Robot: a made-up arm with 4 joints.
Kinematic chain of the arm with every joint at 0, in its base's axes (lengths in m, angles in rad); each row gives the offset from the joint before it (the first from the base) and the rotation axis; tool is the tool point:
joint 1: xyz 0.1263 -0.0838 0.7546 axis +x
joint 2: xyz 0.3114 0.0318 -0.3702 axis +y
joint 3: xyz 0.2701 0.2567 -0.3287 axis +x
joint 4: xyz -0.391 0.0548 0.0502 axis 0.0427 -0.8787 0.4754
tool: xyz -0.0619 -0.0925 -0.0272
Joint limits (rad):
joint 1: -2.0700..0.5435
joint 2: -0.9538..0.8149
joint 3: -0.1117..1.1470
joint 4: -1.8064..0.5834
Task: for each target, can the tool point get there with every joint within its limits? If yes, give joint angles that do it. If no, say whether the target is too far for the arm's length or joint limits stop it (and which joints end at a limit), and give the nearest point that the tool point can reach.
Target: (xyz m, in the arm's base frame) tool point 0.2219 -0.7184 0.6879
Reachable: yes | joints -1.8211 0.0435 0.7163 -1.1756
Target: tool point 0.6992 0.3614 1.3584
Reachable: no: joint limits stop it (at a limit: joint 1, joint 2, joint 3, joint 4) | nearest point 0.1897 0.3976 0.6112 | short by 0.905 m
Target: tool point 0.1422 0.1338 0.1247
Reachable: yes | joints -0.0511 0.4536 0.6998 0.3327
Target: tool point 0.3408 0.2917 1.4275
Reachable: no: joint limits stop it (at a limit: joint 1, joint 2, joint 3, joint 4) | nearest point 0.1897 0.3976 0.6112 | short by 0.837 m
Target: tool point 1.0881 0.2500 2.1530
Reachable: no: too far | nearest point 0.5328 -0.7283 0.9197 | short by 1.669 m
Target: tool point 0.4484 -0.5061 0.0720
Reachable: yes | joints -0.8749 -0.4534 0.8776 0.2760
